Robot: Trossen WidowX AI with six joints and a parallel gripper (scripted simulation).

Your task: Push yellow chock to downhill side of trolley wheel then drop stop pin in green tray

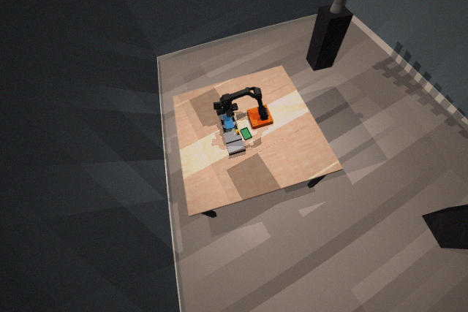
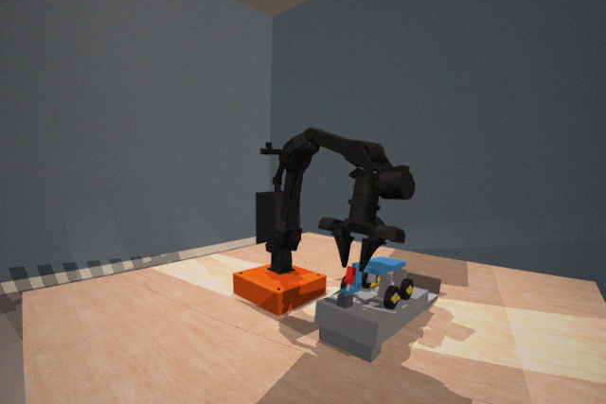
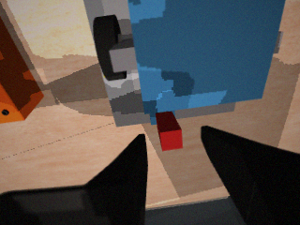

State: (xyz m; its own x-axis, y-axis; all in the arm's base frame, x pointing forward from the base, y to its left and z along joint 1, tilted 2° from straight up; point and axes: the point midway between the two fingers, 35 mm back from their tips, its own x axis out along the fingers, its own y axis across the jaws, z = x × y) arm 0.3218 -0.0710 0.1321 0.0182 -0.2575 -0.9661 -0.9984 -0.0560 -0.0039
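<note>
My gripper tip is now 1 cm to the left of the red-headed stop pin and 3 cm above it. Also, from my gripper tip: yellow chock (5 cm behind, 17 cm to the left, 8 cm below); then blue-topped trolley (1 cm ahead, 9 cm to the left, 5 cm below); then grey ramp (1 cm ahead, 9 cm to the left, 11 cm below).
</note>
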